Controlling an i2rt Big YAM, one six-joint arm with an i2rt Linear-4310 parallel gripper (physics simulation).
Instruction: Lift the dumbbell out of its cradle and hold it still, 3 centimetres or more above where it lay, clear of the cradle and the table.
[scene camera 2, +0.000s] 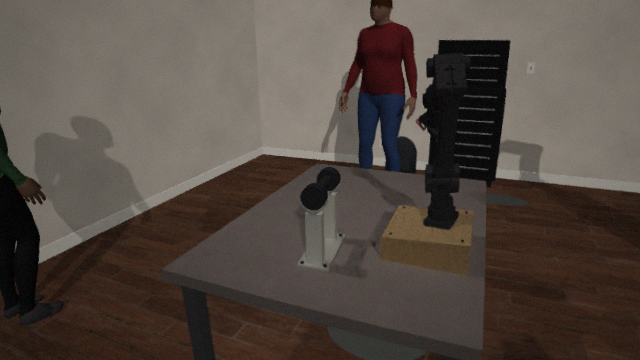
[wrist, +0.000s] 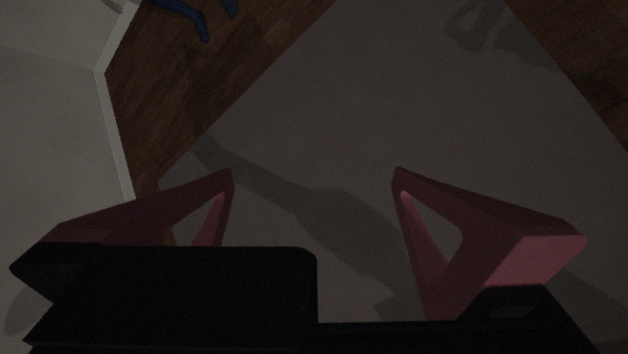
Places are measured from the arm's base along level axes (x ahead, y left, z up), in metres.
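Pixels of known places: gripper, between the fingertips: (scene camera 2: 432, 136) (wrist: 312, 176); arm's base, origin of its link: (scene camera 2: 441, 220).
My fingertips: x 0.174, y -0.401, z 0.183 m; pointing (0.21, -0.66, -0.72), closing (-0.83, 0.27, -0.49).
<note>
For each thing: its top centre in the pictures, then the offset to it from my fingertips. Level surfaces: height alone.
- black dumbbell, centre of its top: (scene camera 2: 321, 176) 0.142 m ahead, 0.630 m left, 0.018 m down
- white cradle, centre of its top: (scene camera 2: 321, 191) 0.142 m ahead, 0.630 m left, 0.069 m down
- grey table, height of its surface: 0.277 m down
A black dumbbell (scene camera 2: 314, 197) lies across the tops of the two uprights of a white cradle (scene camera 2: 315, 239), which stands on the grey table (scene camera 2: 240, 250). One round head faces the camera and the other is behind it. My gripper (wrist: 312, 176) is open and empty, its two pink fingers wide apart, above the table (wrist: 360, 100) in the wrist view. In the scene view a bit of pink finger shows at the left side of the raised arm, high above the table and well apart from the dumbbell. The dumbbell does not show in the wrist view.
The black arm (scene camera 2: 444, 135) stands on a wooden block (scene camera 2: 425, 250) to the right of the cradle. A person in a red top (scene camera 2: 384, 60) stands behind the table. Another person (scene camera 2: 20, 225) is at the left edge. A black cabinet (scene camera 2: 475, 47) stands at the back wall.
</note>
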